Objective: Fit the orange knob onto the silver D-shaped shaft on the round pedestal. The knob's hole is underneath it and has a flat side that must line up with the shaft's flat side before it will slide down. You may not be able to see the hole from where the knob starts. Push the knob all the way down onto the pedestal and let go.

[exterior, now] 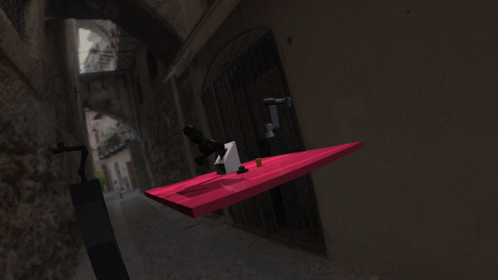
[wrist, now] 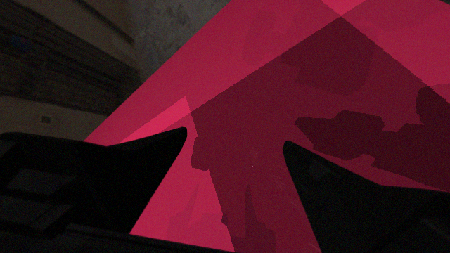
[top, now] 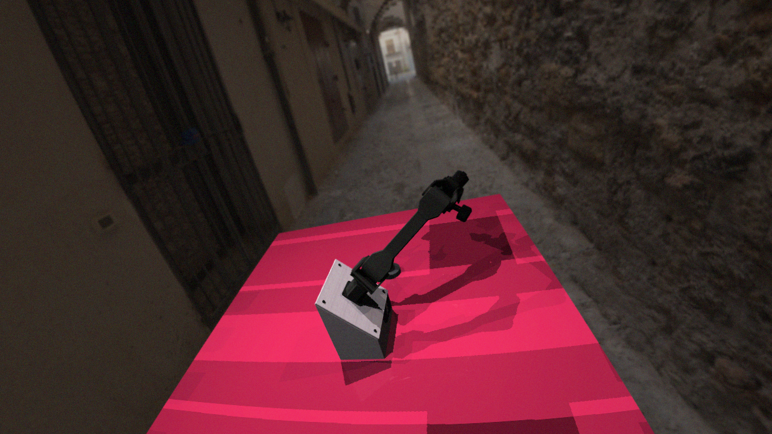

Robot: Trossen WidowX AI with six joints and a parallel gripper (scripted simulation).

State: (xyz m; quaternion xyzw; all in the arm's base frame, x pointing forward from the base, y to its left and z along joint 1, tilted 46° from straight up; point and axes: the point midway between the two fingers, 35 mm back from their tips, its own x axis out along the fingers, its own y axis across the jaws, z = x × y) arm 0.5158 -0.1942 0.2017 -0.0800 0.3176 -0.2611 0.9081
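The orange knob is 280 mm behind my gripper tip, 420 mm to the left of it and 70 mm below it. The rest, counted from my gripper tip: dark round pedestal (230 mm behind, 250 mm to the left, 90 mm below).
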